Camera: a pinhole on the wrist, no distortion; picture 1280 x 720 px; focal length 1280.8 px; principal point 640.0 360.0 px. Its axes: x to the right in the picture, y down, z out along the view. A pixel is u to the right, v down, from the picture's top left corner.
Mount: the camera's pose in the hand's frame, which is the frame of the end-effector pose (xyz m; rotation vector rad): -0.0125 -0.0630 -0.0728 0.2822 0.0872 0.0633
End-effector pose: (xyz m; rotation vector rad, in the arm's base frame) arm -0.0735 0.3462 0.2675 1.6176 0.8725 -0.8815
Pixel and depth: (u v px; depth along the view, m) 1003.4 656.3 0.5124
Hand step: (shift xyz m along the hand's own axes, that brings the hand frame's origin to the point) 0.1746 -0.0795 0.4395
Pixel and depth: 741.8 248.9 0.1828
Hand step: 0.0201 -0.1274 0.0965
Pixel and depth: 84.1 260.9 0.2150
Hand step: -0.0841 -0.1451 0.1354
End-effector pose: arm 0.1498 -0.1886 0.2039 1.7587 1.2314 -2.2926
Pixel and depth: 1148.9 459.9 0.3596
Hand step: 0.1622 -0.1244 0.2681
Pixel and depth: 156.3 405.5 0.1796
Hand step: -0.0632 -0.1114 0.1060
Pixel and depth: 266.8 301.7 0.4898
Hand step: -0.1069 -0.2298 0.4005
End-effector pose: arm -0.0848 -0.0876 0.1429 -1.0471 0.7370 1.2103
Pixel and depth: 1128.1 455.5 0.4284
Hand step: 0.1888 -0.1381 0.3334
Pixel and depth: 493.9 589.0 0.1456
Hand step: -0.0165 -0.0794 0.0751
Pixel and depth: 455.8 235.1 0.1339
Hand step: -0.0183 -0.1138 0.0531
